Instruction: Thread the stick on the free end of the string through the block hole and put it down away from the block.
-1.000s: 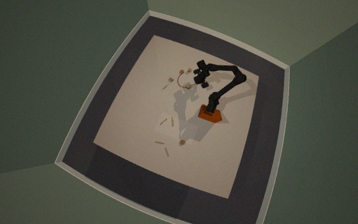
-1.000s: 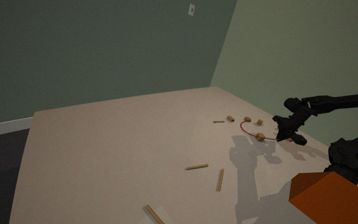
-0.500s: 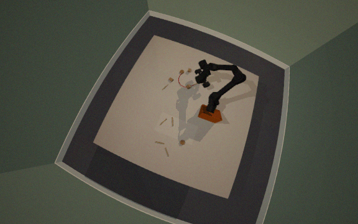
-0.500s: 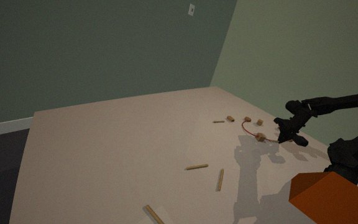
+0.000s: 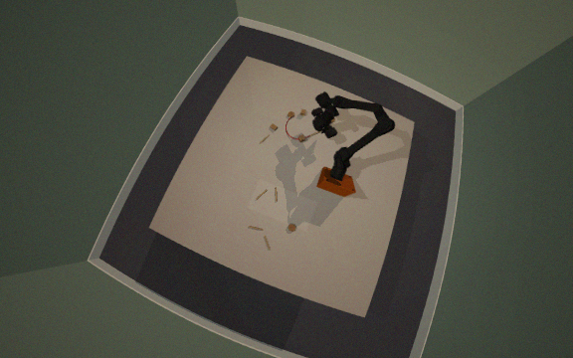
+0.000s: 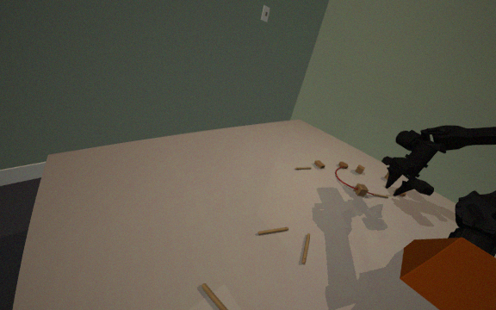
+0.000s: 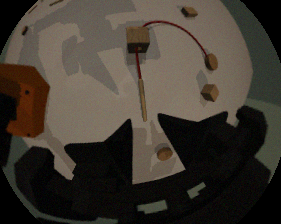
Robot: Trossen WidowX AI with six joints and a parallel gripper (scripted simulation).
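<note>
Now: gripper tip 30 mm short of the thin wooden stick, 30 mm above it and 20 mm to the right of it. The rest, counted from my gripper tip: small wooden block (90 mm to the left, 80 mm ahead, 20 mm below); round button (200 mm ahead, 40 mm to the right, 30 mm below).
</note>
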